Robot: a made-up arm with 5 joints.
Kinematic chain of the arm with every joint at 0, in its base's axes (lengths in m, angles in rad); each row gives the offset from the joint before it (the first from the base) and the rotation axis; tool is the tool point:
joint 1: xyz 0 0 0.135 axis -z
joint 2: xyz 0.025 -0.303 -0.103 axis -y
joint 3: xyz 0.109 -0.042 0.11 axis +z
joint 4: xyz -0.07 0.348 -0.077 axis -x
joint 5: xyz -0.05 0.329 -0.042 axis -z
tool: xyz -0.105 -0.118 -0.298
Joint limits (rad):
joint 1: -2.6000..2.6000
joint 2: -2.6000..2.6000
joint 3: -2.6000..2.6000
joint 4: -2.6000..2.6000
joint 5: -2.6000..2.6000
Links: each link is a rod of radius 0.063 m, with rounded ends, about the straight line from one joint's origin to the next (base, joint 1, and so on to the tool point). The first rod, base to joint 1, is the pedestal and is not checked.
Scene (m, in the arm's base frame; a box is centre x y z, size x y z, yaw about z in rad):
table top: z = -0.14
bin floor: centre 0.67 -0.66 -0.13 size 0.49 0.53 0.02 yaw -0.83
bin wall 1: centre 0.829 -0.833 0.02 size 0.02 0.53 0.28 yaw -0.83
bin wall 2: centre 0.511 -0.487 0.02 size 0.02 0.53 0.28 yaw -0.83
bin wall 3: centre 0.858 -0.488 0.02 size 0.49 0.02 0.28 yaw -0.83
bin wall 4: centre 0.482 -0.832 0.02 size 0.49 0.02 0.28 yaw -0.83
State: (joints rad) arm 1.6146 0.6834 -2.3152 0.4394 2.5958
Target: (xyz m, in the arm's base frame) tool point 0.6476 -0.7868 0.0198
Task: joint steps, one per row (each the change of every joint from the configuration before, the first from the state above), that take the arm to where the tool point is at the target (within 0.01 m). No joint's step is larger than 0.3 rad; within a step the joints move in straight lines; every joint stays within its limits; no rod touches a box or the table.
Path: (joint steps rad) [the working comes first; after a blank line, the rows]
Joints at the target: 0.5106 0.5006 -1.7718 0.3532 2.4489
Straight joint move there: touches bin wall 4.

1: -0.2810 0.0116 0.1345 -0.0645 -0.0383
2: -0.2810 0.0116 0.1344 -0.0646 -0.0383
3: -0.2811 0.0116 0.1345 -0.0645 -0.0383
4: -0.2810 0.0116 0.1344 -0.0645 -0.0382
5: 0.0201 -0.2292 0.0056 0.1719 0.0062

